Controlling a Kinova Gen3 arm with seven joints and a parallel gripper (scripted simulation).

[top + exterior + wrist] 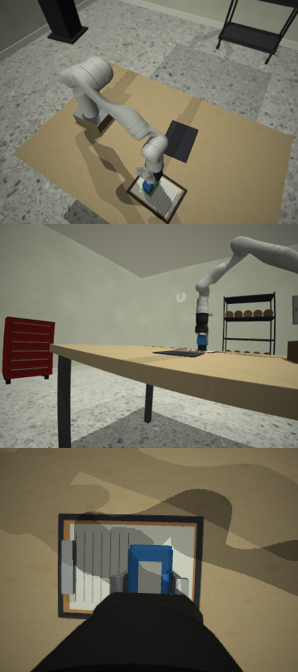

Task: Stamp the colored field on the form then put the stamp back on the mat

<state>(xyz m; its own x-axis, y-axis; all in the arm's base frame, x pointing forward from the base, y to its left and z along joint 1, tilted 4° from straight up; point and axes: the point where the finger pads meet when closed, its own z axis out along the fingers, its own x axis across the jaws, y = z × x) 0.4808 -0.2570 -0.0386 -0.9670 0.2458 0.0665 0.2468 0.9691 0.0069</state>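
Right now my hand is 6 cm short of the dark mat, 30 cm to the right of it and 7 cm above it. Round my hand: clipboard 7 cm ahead, 2 cm to the right, 7 cm below; then blue stamp 2 cm below.
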